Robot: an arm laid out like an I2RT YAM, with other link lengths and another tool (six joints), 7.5 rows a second.
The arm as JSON. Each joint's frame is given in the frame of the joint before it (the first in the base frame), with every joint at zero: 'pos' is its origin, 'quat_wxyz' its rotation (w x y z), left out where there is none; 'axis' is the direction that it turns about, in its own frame. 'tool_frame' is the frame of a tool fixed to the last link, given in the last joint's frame.
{
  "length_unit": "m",
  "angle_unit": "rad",
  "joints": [
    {
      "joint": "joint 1",
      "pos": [
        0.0,
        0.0,
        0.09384
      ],
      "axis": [
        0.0,
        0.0,
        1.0
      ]
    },
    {
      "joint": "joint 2",
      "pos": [
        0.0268,
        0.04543,
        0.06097
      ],
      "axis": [
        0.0,
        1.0,
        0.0
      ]
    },
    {
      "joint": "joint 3",
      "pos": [
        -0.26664,
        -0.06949,
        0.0
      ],
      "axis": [
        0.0,
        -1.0,
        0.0
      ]
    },
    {
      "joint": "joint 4",
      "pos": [
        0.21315,
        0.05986,
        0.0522
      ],
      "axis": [
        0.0,
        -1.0,
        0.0
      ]
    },
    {
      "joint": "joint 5",
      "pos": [
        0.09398,
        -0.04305,
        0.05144
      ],
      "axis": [
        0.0,
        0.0,
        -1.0
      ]
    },
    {
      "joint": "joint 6",
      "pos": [
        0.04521,
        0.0,
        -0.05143
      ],
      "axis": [
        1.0,
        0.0,
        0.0
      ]
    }
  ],
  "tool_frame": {
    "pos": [
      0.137,
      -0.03,
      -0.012
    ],
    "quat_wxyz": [
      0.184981,
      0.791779,
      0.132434,
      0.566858
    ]
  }
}
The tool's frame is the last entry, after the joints.
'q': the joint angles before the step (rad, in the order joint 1, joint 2, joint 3, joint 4, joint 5, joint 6). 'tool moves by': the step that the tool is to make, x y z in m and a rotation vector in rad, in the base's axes. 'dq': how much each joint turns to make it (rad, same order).
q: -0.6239, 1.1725, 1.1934, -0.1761, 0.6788, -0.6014
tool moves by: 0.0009, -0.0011, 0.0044, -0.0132, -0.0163, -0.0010
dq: -0.0010, 0.0033, 0.0001, 0.0252, 0.0002, -0.0015
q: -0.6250, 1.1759, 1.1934, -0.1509, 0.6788, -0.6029
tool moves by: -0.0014, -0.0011, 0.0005, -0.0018, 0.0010, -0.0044
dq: -0.0050, 0.0005, 0.0003, 0.0022, -0.0004, -0.0027
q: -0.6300, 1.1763, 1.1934, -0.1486, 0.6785, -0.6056
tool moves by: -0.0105, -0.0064, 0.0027, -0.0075, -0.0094, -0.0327
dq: -0.0324, 0.0001, 0.0002, 0.0121, 0.0004, -0.0004
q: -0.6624, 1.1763, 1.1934, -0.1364, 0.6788, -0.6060
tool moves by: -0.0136, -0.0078, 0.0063, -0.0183, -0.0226, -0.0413
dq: -0.0417, -0.0001, 0.0002, 0.0288, -0.0004, 0.0000
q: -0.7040, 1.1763, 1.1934, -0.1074, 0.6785, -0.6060
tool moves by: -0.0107, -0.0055, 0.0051, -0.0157, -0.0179, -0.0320
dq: -0.0316, 0.0000, -0.0002, 0.0240, 0.0004, 0.0000
